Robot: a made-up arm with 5 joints.
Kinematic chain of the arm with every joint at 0, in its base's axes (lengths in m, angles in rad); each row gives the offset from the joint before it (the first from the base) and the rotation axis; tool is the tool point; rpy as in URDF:
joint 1: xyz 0 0 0.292 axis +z
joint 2: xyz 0 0 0 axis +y
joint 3: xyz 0.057 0 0.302 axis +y
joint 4: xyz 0.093 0 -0.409 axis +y
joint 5: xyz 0.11 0 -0.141 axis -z
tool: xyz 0 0 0 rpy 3.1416 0 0
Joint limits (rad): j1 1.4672..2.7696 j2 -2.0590..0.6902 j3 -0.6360..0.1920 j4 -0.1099..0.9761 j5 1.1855..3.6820
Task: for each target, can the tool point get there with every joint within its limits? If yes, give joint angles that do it. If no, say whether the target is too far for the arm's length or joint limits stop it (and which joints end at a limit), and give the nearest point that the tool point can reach.
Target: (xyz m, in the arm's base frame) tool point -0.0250 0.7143 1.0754
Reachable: no: too far | nearest point -0.0130 0.3713 0.6992 | short by 0.509 m
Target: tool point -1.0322 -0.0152 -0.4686
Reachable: no: too far | nearest point -0.4019 0.1568 -0.0512 | short by 0.775 m
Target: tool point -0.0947 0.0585 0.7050
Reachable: yes | joints 2.5878 -1.7989 -0.3860 0.5846 1.5135
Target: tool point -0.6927 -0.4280 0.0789
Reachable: no: joint limits stop it (at a limit: joint 1) | nearest point -0.4563 0.1780 0.0789 | short by 0.651 m
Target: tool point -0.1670 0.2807 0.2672
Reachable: yes | joints 2.1075 -0.9479 0.1199 0.1402 2.0463
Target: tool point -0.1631 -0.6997 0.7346
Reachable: no: joint limits stop it (at a limit: joint 1, joint 2, joint 3, joint 4) | nearest point -0.0267 -0.2565 0.7792 | short by 0.466 m
